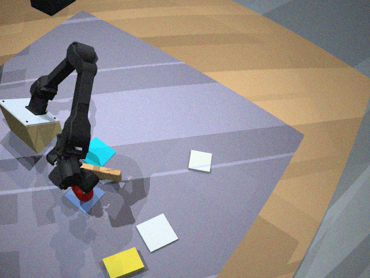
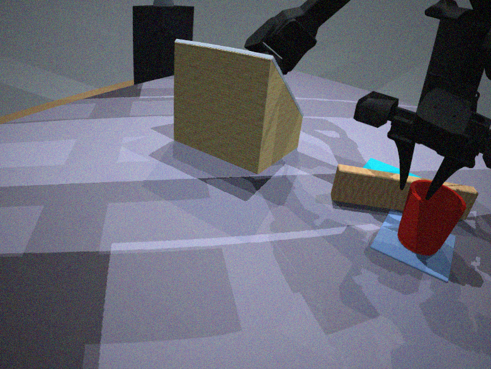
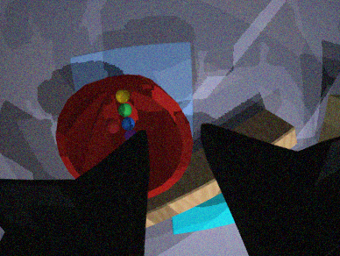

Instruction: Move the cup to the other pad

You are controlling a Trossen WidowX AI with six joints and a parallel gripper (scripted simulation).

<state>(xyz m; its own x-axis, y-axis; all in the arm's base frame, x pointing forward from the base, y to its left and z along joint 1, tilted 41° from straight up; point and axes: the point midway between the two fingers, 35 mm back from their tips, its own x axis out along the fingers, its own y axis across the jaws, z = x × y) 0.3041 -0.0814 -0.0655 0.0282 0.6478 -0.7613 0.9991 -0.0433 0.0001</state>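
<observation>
The red cup lies 30 mm below my gripper tip and 30 mm ahead of it. The rest, counted from my gripper tip: wooden bar (70 mm to the left, 50 mm below, 10 mm behind); then light blue pad (70 mm below, 30 mm ahead); then cyan pad (150 mm to the left, 70 mm below, 40 mm behind).
</observation>
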